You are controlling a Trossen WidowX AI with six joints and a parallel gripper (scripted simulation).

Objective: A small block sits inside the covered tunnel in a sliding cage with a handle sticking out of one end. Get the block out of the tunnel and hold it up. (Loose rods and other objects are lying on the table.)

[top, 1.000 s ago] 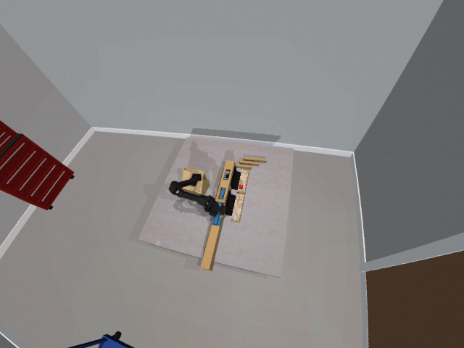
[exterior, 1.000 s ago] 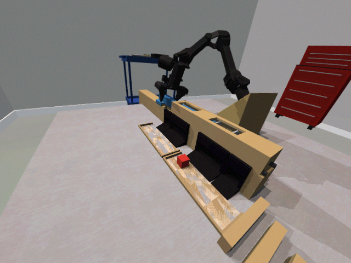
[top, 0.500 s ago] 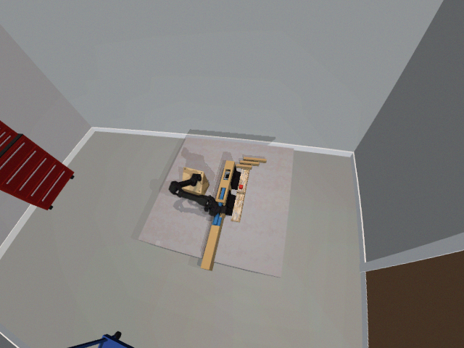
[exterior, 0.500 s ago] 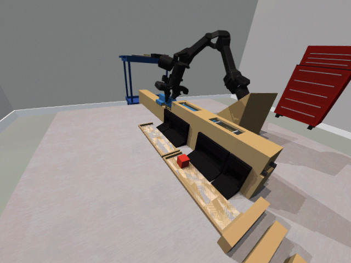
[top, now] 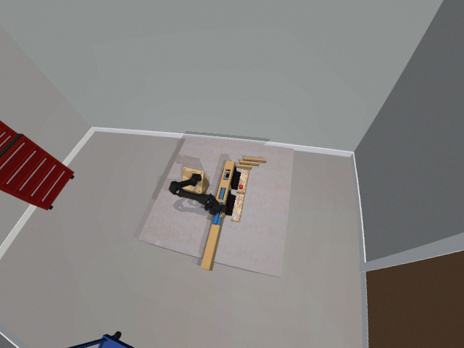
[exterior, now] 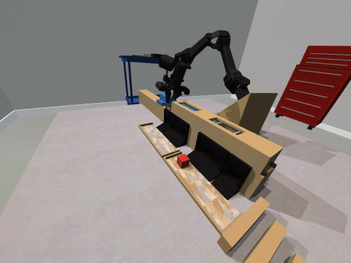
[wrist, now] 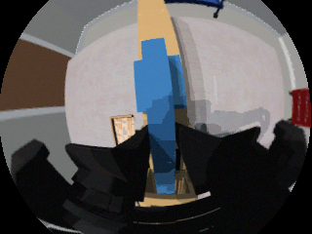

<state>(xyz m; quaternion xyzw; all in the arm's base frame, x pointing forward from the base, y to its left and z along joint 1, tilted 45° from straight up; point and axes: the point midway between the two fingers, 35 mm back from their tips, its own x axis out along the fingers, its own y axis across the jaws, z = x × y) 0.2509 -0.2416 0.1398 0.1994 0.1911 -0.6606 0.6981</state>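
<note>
The tan covered tunnel is 20 mm ahead of my gripper tip, 70 mm to the left of it and 50 mm below it.
</note>
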